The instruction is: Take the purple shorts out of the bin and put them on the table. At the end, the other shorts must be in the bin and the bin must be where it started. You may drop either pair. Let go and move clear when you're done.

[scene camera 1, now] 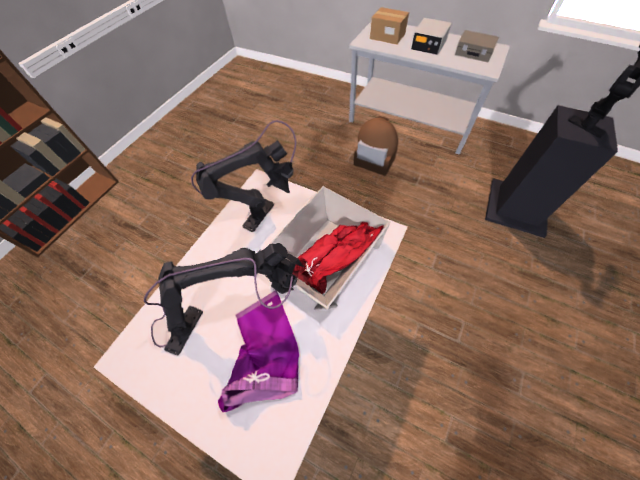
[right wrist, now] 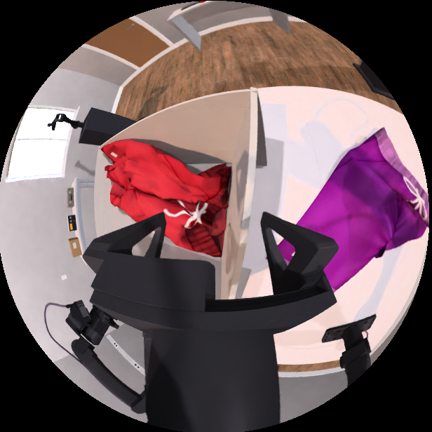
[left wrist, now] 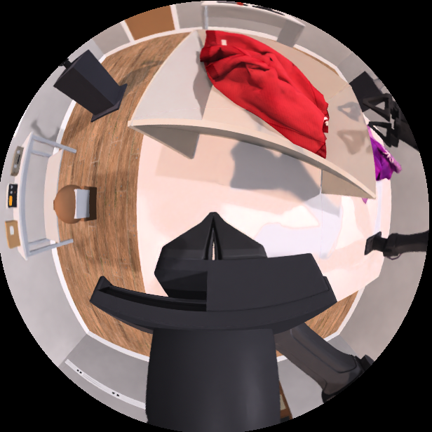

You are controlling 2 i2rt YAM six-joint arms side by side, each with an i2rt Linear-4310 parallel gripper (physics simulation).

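The purple shorts (scene camera 1: 269,338) (left wrist: 384,162) (right wrist: 350,220) lie spread on the white table (scene camera 1: 170,392) (right wrist: 310,320), outside the bin. The red shorts (scene camera 1: 336,250) (left wrist: 270,90) (right wrist: 150,175) lie bunched inside the grey bin (scene camera 1: 305,222) (left wrist: 170,95) (right wrist: 200,120), white drawstring toward the right arm. My right gripper (scene camera 1: 296,274) (right wrist: 213,217) is open at the bin's end nearest the purple shorts; in its wrist view one finger overlaps the bin's inside and the other the outside. It holds nothing. My left gripper (scene camera 1: 287,190) (left wrist: 213,217) is shut and empty, above the table's far end beside the bin.
A workbench (scene camera 1: 439,59) with a carton, a device and a case stands against the back wall. A brown rounded object (scene camera 1: 377,136) sits on the floor before it. A black pedestal (scene camera 1: 542,165) stands at the right and a bookshelf (scene camera 1: 98,187) at the left.
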